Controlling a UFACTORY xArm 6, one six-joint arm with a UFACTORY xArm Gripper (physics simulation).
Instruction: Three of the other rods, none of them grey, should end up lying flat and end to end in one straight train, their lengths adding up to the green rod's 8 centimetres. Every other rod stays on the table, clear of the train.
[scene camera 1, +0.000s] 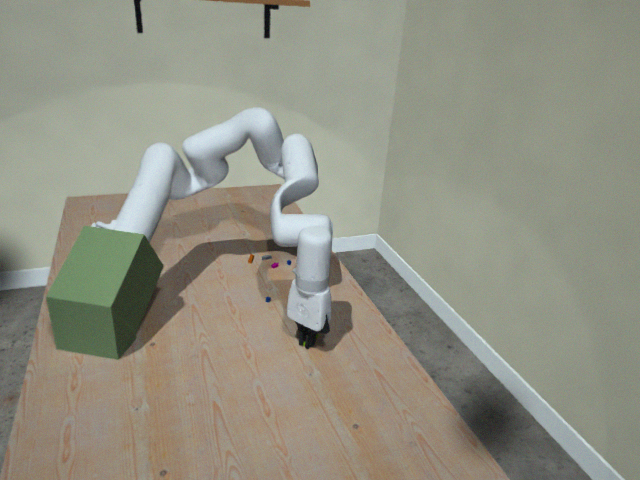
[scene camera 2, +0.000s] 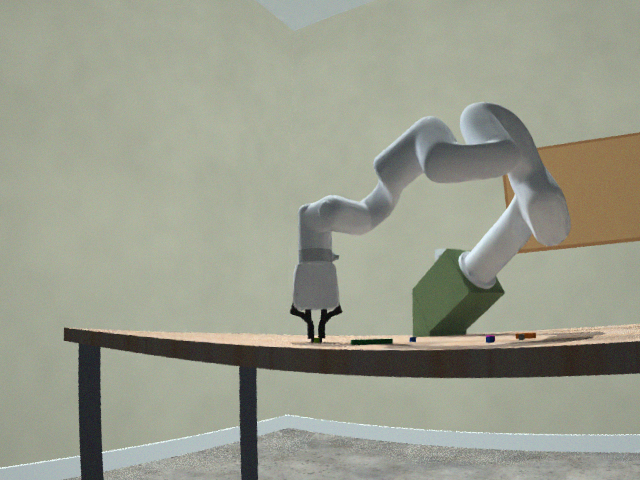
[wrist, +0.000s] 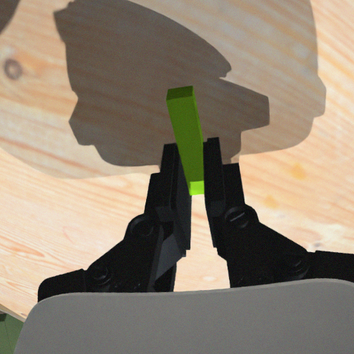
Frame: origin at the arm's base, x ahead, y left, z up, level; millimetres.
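Seen in the pictures: gripper, fingertip midpoint: (scene camera 1: 307, 344) (scene camera 2: 316, 342); arm's base, link origin: (scene camera 1: 125, 246) (scene camera 2: 476, 270).
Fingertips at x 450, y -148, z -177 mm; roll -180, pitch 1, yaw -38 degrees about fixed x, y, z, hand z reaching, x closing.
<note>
Pixels of each thing's top centre, then the offset from my fingertips to it.
- lime rod, top centre: (scene camera 2: 316, 337) 10 mm up, 9 mm ahead, 12 mm left
- dark green rod, top centre: (scene camera 2: 372, 339) 10 mm up, 9 mm ahead, 174 mm left
- second blue rod, top centre: (scene camera 2: 489, 336) (scene camera 1: 289, 261) 10 mm up, 45 mm back, 398 mm left
- magenta rod, top centre: (scene camera 1: 275, 264) 10 mm up, 88 mm back, 376 mm left
- grey rod, top centre: (scene camera 2: 521, 334) (scene camera 1: 266, 256) 10 mm up, 116 mm back, 426 mm left
- orange rod, top centre: (scene camera 2: 525, 333) (scene camera 1: 251, 257) 10 mm up, 164 mm back, 415 mm left
My gripper (scene camera 1: 307, 345) (scene camera 2: 316, 341) (wrist: 196, 164) points down, shut on the lime rod (scene camera 2: 317, 340) (wrist: 186, 120), at or very near table level. The dark green rod (scene camera 2: 371, 341) lies beside it, toward the arm's base; the arm hides it in scene camera 1. One blue rod (scene camera 1: 267, 299) (scene camera 2: 412, 339) lies apart from the others. Farther back are a second blue rod (scene camera 1: 288, 262) (scene camera 2: 490, 339), a magenta rod (scene camera 1: 274, 265), a grey rod (scene camera 1: 266, 257) (scene camera 2: 521, 336) and an orange rod (scene camera 1: 251, 258) (scene camera 2: 526, 335), lying separately.
The wooden table (scene camera 1: 206, 413) (scene camera 2: 180, 343) carries a large green block (scene camera 1: 98, 268) (scene camera 2: 439, 299) at the arm's base. The table's long edge runs to the right of the gripper in scene camera 1. A wooden shelf (scene camera 1: 289, 2) is on the back wall.
</note>
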